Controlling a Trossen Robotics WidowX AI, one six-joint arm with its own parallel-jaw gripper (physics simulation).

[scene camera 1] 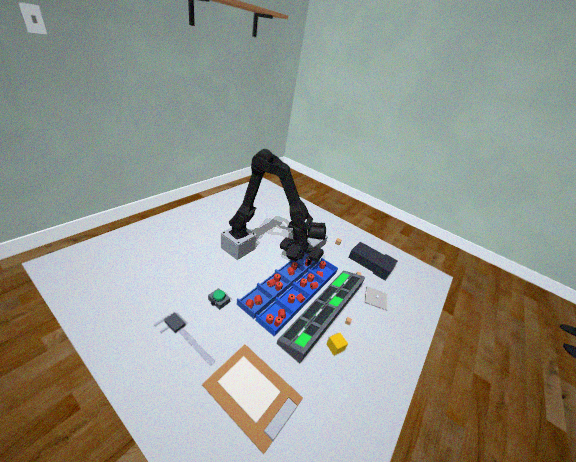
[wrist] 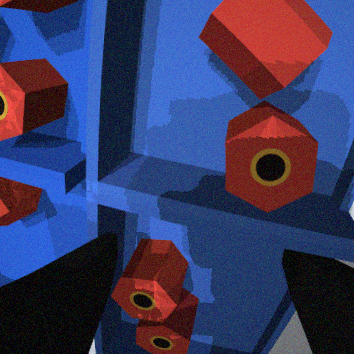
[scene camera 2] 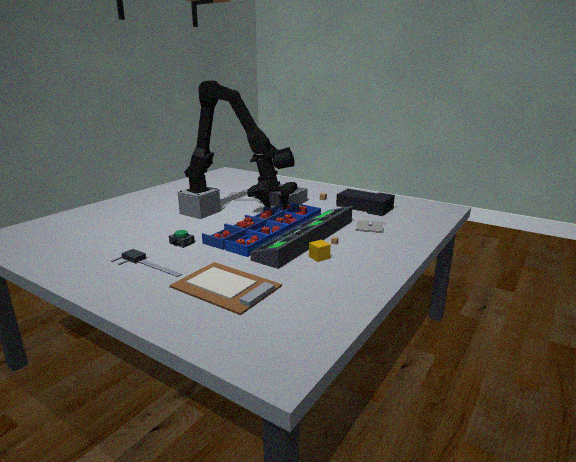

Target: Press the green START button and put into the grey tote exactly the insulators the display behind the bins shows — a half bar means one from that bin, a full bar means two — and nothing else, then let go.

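Note:
My gripper (scene camera 1: 303, 257) (scene camera 2: 276, 205) (wrist: 201, 248) is open and empty at the far end of the blue bins (scene camera 1: 265, 325) (scene camera 2: 237, 248) (wrist: 94, 165). In the wrist view two red insulators, an upper one (wrist: 155, 280) and a lower one (wrist: 167, 336), lie touching in the bin below, nearer the left finger. Two more, a tilted one (wrist: 265, 45) and an upright-faced one (wrist: 271, 167), are in the adjoining bin. The grey tote (scene camera 1: 318, 243) (scene camera 2: 301, 194) is partly hidden behind the gripper. The display (scene camera 1: 299, 353) (scene camera 2: 264, 257) shows green bars of differing length. The green START button (scene camera 1: 219, 294) (scene camera 2: 181, 233) stands left of the bins.
A black box (scene camera 1: 372, 261) (scene camera 2: 365, 201) stands at the far right. A yellow cube (scene camera 1: 337, 343) (scene camera 2: 319, 250), a pale plate (scene camera 1: 376, 298) (scene camera 2: 369, 226) and small wooden cubes are beyond the display. A caliper (scene camera 1: 175, 322) (scene camera 2: 133, 256) and clipboard (scene camera 1: 210, 384) (scene camera 2: 225, 307) lie in front.

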